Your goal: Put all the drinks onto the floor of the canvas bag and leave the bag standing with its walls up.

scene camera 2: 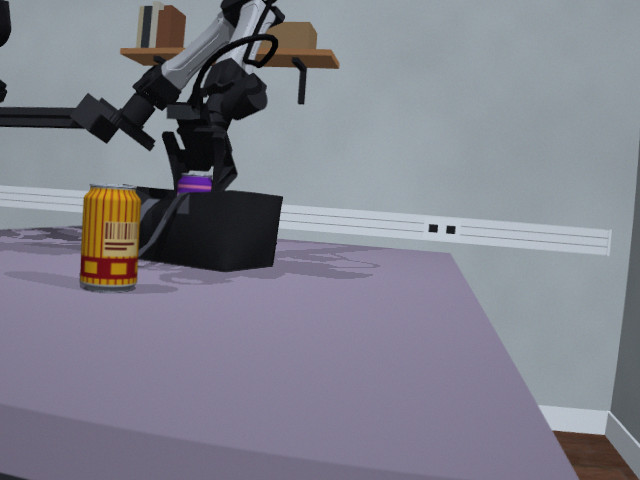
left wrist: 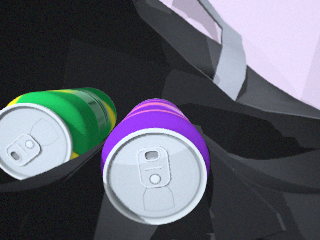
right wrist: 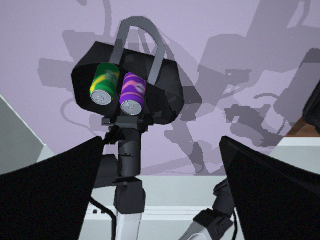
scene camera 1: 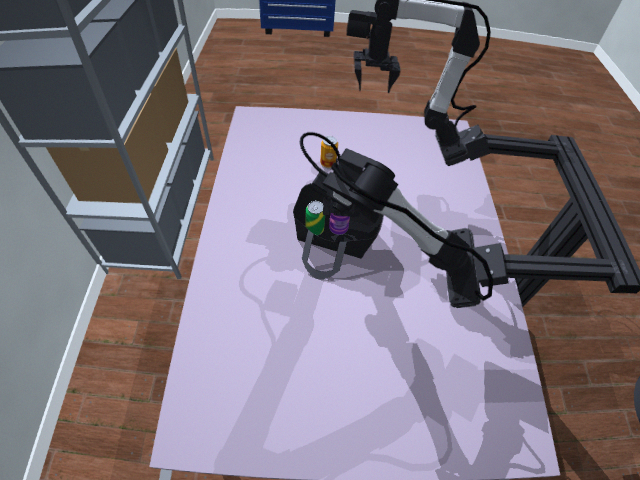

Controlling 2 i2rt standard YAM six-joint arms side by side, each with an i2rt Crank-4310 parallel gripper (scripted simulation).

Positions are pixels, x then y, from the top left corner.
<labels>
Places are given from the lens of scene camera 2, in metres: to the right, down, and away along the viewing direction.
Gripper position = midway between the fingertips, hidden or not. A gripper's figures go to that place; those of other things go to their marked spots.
my left gripper (scene camera 2: 194,202): -0.22, -0.07, 1.02
black canvas bag (scene camera 2: 226,230): -0.14, -0.01, 0.90
</labels>
